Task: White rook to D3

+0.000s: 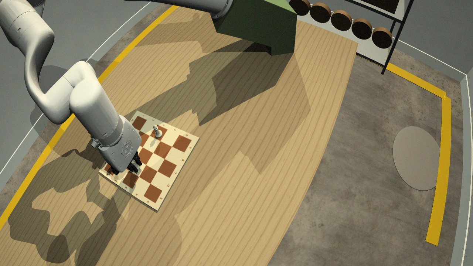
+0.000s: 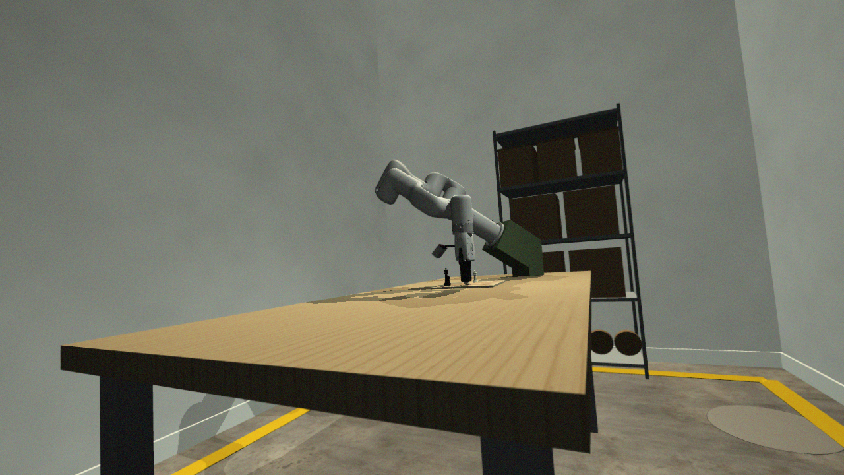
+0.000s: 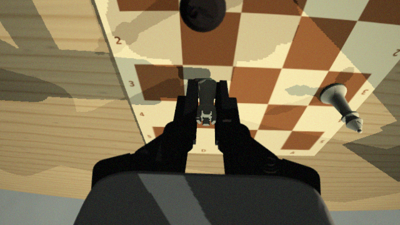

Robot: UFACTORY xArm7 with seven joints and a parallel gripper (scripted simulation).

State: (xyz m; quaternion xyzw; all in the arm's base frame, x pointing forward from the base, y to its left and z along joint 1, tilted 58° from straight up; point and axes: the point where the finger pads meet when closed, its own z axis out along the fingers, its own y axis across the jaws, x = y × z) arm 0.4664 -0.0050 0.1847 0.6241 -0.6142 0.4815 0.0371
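The chessboard lies 40 mm behind my hand, 10 mm to the left of it and 30 mm below it. Also, from my hand: tall black piece: 20 mm behind, 70 mm to the right; then black pawn: 60 mm behind, 70 mm to the right, 20 mm below.
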